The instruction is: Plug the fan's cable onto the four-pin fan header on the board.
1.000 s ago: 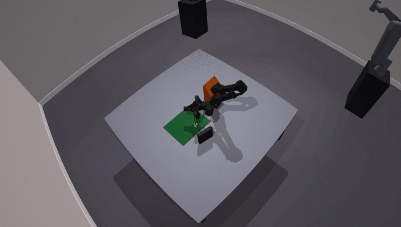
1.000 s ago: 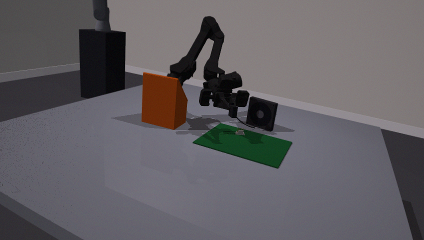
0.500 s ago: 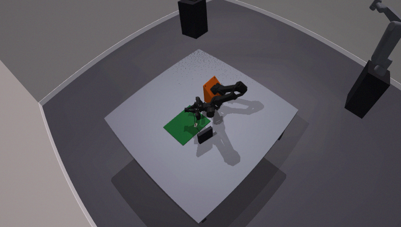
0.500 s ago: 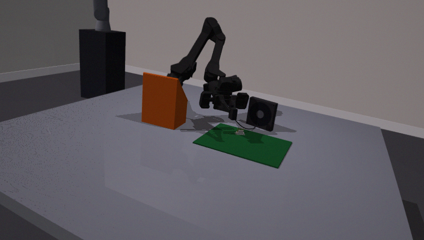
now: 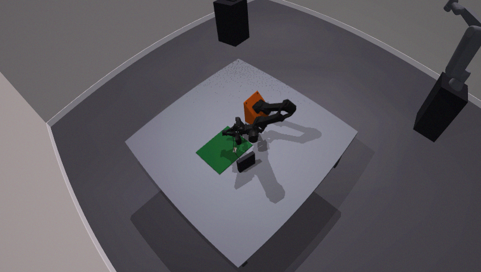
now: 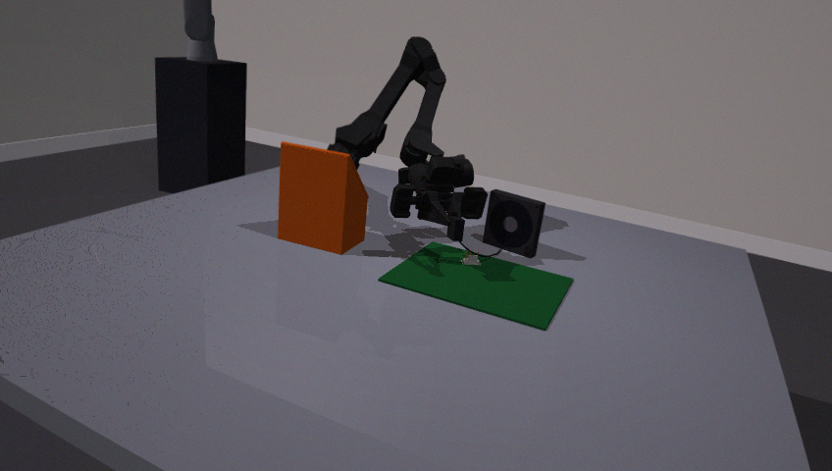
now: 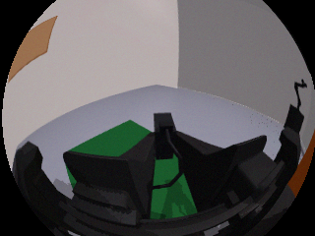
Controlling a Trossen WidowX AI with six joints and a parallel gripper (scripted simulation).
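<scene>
Right now my gripper tip is 12 cm above the green board, 6 cm short of it and 2 cm to the right of it. Round my gripper tip: dark plug: 1 cm to the right, 1 cm below; black fan: 22 cm to the left, 7 cm ahead, 5 cm below.
</scene>
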